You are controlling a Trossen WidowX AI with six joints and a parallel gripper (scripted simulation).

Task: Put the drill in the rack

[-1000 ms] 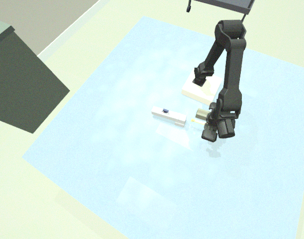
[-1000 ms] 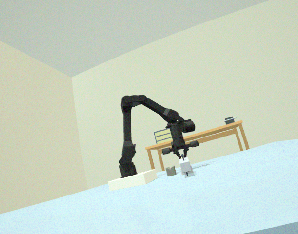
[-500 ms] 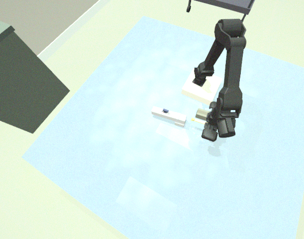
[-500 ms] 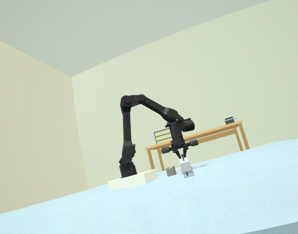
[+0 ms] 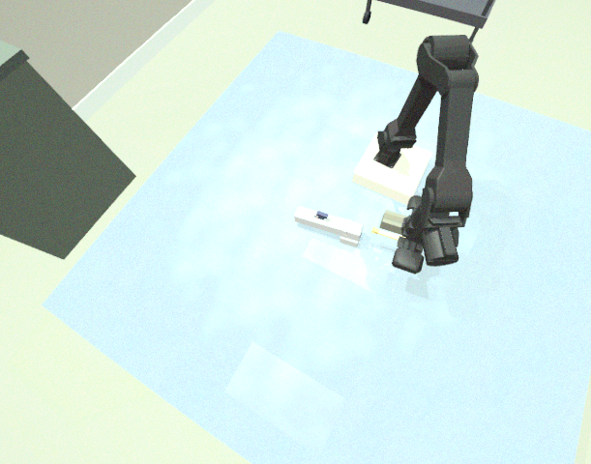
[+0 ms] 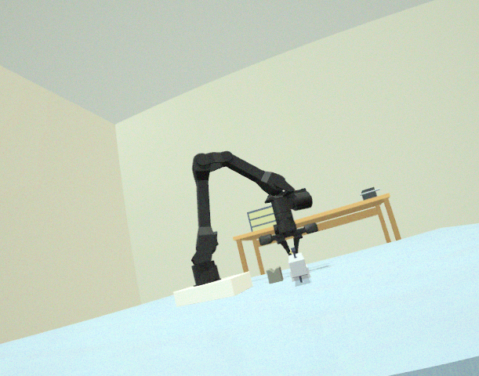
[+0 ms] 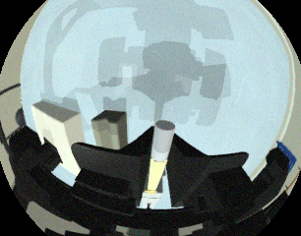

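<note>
Now: gripper tip 40 mm to the left of the pale drill, 30 mm below it and 10 mm short of it. Also, from my gripper tip: small grey-brown rack 60 mm behind, 50 mm to the right, 30 mm below; small dark key 220 mm to the right, 60 mm ahead, 10 mm above.
</note>
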